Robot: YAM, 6 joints.
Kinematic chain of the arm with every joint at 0, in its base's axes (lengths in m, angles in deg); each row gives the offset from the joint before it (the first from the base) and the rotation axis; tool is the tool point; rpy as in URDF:
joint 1: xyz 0 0 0.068 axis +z
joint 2: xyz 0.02 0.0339 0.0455 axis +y
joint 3: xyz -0.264 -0.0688 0 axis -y
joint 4: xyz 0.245 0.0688 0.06 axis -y
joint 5: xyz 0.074 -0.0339 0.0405 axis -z
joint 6: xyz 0.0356 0 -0.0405 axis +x
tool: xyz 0 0 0 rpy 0 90 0
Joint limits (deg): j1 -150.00..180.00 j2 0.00..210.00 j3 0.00..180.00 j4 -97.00..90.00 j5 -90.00..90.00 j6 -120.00..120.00
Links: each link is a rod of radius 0.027 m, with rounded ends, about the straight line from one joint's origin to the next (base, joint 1, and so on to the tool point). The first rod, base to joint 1, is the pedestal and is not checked.
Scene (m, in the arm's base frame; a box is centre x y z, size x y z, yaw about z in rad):
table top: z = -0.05
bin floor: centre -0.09 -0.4 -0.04 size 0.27 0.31 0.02 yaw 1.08
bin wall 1: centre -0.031 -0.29 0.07 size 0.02 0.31 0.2 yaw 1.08
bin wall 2: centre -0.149 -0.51 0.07 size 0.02 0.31 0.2 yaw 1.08
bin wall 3: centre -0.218 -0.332 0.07 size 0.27 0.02 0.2 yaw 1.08
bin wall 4: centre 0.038 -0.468 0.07 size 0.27 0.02 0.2 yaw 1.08
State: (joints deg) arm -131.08 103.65 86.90 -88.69 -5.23 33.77
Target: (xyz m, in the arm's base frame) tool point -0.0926 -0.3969 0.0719
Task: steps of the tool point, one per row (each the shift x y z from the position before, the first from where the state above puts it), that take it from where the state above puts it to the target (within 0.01 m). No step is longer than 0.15 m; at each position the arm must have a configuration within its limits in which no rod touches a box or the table.
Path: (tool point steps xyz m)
1: 0.0364 -0.0879 0.0185
2: 0.0690 -0.0769 0.0243
3: -0.0039 -0.0157 -0.1134
4: 0.0039 0.0157 -0.1089

